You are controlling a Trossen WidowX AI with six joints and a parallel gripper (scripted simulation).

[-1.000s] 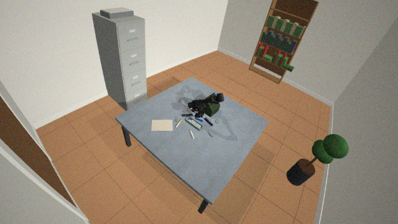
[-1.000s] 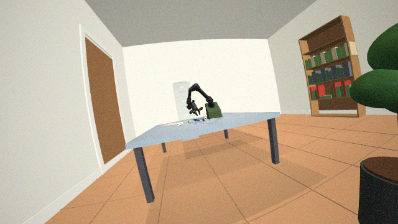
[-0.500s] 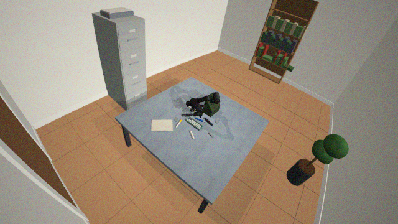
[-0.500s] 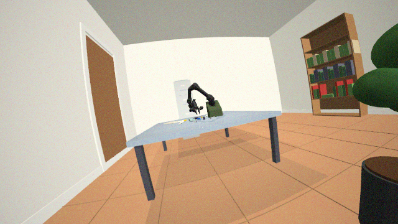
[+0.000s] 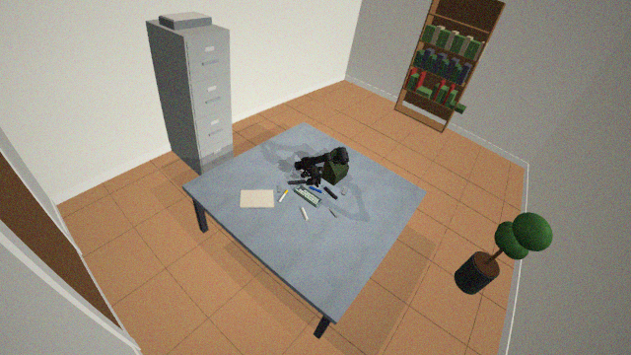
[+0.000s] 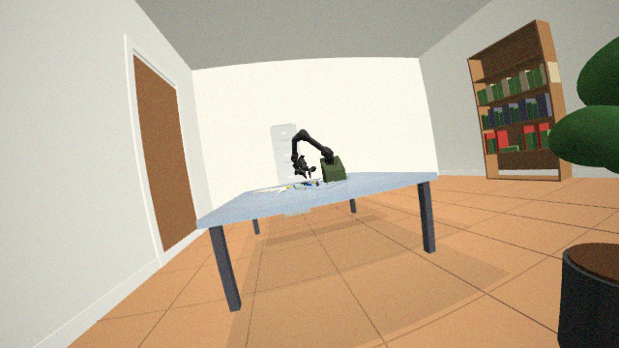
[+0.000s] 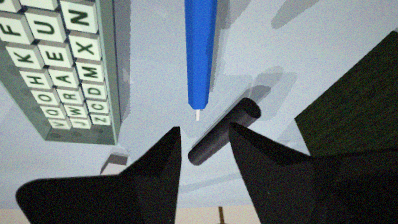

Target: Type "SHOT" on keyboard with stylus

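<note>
Now: the blue stylus 5 cm below my gripper tip and 2 cm to the left of it. The rest, counted from my gripper tip: cream notepad 35 cm ahead, 24 cm to the right, 5 cm below; grey block 20 cm to the right, 18 cm ahead, 5 cm below.
</note>
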